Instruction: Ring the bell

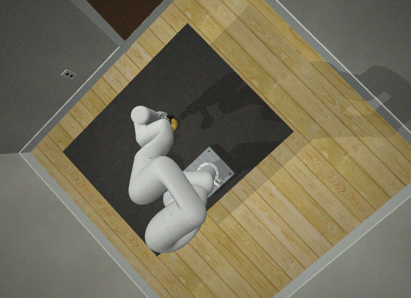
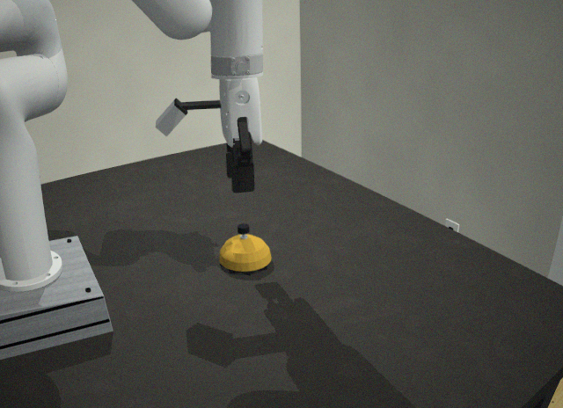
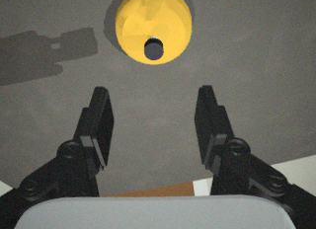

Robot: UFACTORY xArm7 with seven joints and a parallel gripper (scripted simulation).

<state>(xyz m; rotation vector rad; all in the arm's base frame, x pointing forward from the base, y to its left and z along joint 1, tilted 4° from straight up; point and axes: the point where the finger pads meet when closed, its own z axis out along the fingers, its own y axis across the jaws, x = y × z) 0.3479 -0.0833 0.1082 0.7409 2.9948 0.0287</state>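
Now: the black button 10 cm below my hand. Round my hand: yellow dome bell: 11 cm below.
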